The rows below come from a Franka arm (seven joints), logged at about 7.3 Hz.
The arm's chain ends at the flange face. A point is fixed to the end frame.
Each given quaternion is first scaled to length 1.
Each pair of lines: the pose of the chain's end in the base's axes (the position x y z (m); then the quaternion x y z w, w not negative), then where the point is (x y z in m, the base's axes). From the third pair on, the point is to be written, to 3 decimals.
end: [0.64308 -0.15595 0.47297 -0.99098 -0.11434 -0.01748 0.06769]
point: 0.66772 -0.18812 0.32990
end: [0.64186 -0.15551 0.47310 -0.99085 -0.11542 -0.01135 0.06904]
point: 0.66484 -0.18743 0.32970
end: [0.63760 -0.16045 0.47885 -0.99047 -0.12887 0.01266 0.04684]
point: 0.656 -0.199 0.336
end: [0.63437 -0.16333 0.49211 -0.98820 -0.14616 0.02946 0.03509]
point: 0.650 -0.205 0.350
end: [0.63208 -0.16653 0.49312 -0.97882 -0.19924 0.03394 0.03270]
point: 0.651 -0.207 0.351
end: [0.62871 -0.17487 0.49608 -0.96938 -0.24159 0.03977 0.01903]
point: 0.651 -0.217 0.355
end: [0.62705 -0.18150 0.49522 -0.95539 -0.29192 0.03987 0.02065]
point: 0.654 -0.220 0.354
